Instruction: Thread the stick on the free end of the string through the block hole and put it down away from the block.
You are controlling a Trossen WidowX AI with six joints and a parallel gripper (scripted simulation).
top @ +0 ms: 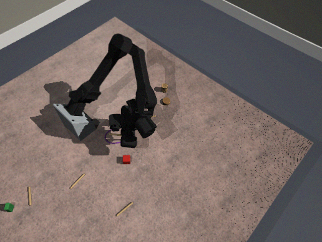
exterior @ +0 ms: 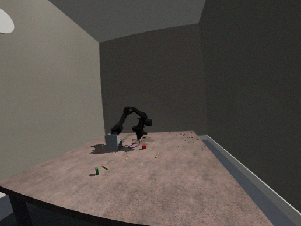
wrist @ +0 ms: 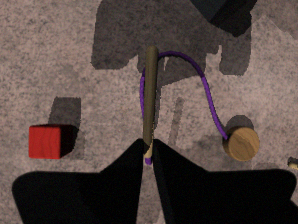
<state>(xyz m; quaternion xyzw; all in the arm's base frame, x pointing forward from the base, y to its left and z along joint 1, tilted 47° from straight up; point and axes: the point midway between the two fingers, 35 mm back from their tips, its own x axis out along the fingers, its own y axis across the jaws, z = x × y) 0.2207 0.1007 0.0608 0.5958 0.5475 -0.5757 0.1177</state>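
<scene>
My gripper tip is 8 cm short of the small red block, 5 cm to the left of it and 4 cm above it. Round my gripper tip: thin wooden stick (1 cm to the right, 1 cm behind, 1 cm above); wooden cylinder (33 cm to the left, 11 cm behind, 4 cm below); round wooden button (8 cm to the left, 8 cm behind, 5 cm below).
</scene>
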